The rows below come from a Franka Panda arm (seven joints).
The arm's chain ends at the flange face. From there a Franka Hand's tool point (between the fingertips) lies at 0.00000 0.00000 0.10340 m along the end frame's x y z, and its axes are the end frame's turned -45 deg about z.
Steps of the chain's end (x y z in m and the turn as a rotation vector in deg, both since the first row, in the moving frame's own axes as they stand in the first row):
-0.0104 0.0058 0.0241 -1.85 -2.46 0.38
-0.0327 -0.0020 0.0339 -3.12 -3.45 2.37
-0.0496 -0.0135 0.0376 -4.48 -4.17 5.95
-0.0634 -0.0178 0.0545 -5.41 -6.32 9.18
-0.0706 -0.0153 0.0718 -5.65 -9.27 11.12
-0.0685 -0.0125 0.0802 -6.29 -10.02 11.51
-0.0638 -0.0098 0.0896 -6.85 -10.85 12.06
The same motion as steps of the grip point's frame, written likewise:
-0.0169 -0.0040 0.0240 0.43 -3.05 0.38
-0.0301 -0.0251 0.0336 0.23 -4.65 2.37
-0.0365 -0.0448 0.0370 -0.22 -6.12 5.95
-0.0470 -0.0598 0.0534 0.64 -8.29 9.18
-0.0575 -0.0671 0.0700 2.56 -10.55 11.12
-0.0596 -0.0640 0.0780 2.64 -11.53 11.51
-0.0599 -0.0594 0.0870 2.83 -12.52 12.06

